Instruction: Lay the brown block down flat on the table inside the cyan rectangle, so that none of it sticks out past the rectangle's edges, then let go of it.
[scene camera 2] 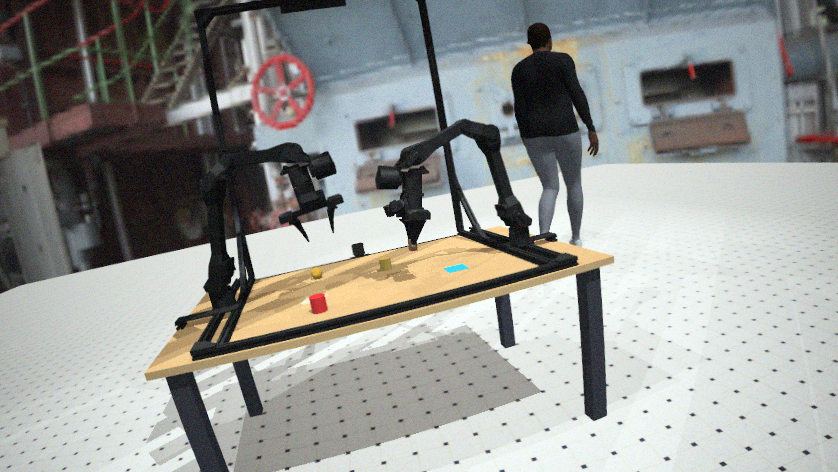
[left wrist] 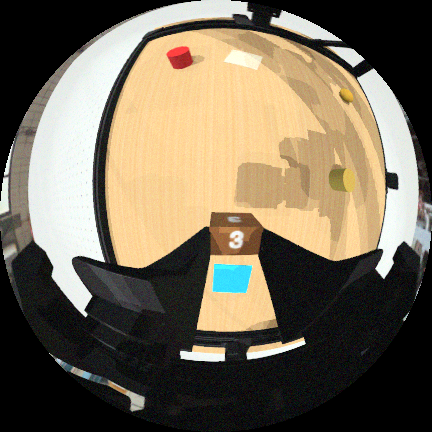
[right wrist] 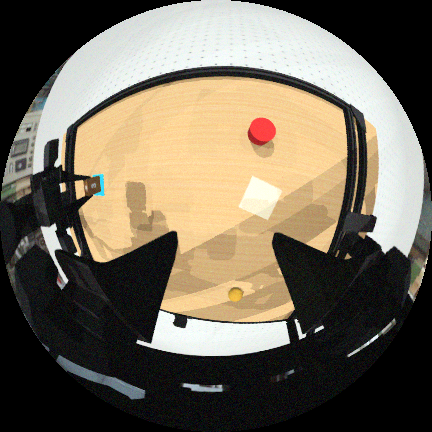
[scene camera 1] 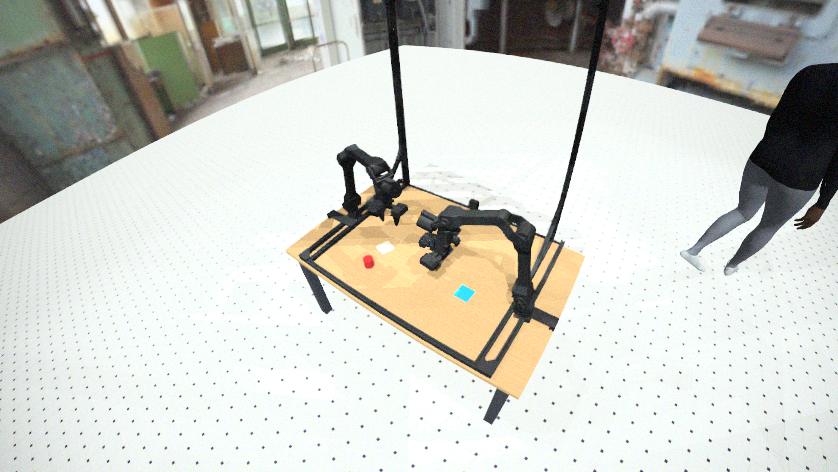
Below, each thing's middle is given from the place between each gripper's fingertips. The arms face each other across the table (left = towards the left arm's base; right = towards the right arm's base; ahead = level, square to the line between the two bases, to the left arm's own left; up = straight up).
Now: the cyan rectangle [left wrist: 226,277] 120 mm to the left of my left hand, 110 mm below it and 20 mm behind it. The rest, counted from my left hand: pale square patch [right wrist: 260,197] 310 mm to the right, 110 mm below, 10 mm behind; then brown block [left wrist: 231,233] right at my left hand.
The pale square patch is 17 cm below my right hand and 6 cm to the right of it. Round my right hand: cyan rectangle (37 cm to the left, 17 cm below, 1 cm behind); brown block (25 cm to the left, 7 cm below, 1 cm ahead).
